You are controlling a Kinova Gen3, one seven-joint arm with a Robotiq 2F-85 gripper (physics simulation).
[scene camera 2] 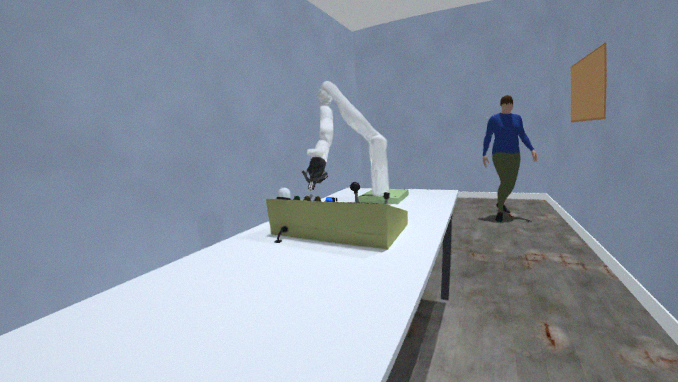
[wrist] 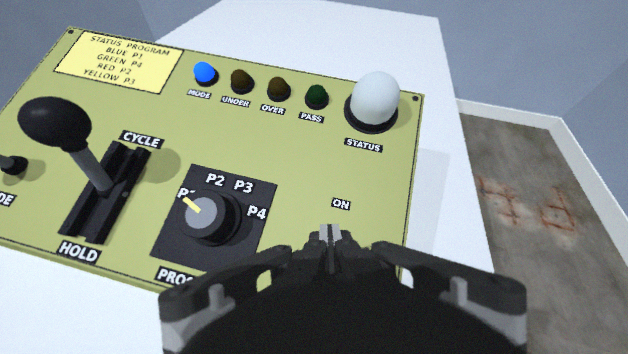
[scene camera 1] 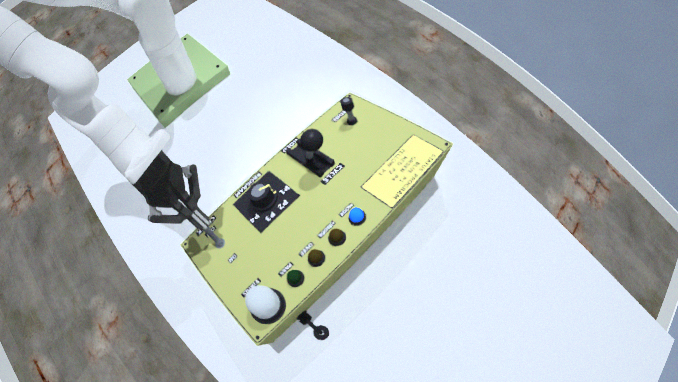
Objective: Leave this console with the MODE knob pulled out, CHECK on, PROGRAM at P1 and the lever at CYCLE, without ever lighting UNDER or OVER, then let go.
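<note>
The olive console (scene camera 1: 272, 250) (scene camera 2: 335, 225) (wrist: 300, 155) stands on the table. My gripper (scene camera 1: 206, 223) (scene camera 2: 311, 187) (wrist: 329, 237) is shut and empty, above the CHECK corner. The metal CHECK toggle (scene camera 1: 219, 243) shows just past the fingertips in scene view 1; the fingers hide it in the wrist view, and its setting is unclear. The PROGRAM knob (scene camera 1: 260, 194) (wrist: 201, 215) points at P1. The lever (scene camera 1: 312, 140) (scene camera 2: 355, 186) (wrist: 55, 122) stands near mid-slot. The MODE knob (scene camera 1: 347, 104) (scene camera 2: 386, 195) stands on its stem. The MODE lamp (scene camera 1: 357, 216) (wrist: 204, 72) is blue; UNDER (scene camera 1: 337, 236) (wrist: 242, 81) and OVER (scene camera 1: 316, 257) (wrist: 279, 88) are dark.
The PASS lamp (scene camera 1: 295, 277) (wrist: 316, 96) is dark green. The white STATUS dome (scene camera 1: 263, 302) (scene camera 2: 284, 193) (wrist: 375, 98) rises at one corner. A small black fitting (scene camera 1: 320, 332) (scene camera 2: 284, 230) sticks out from the console's side. A person (scene camera 2: 506, 132) stands beyond the table.
</note>
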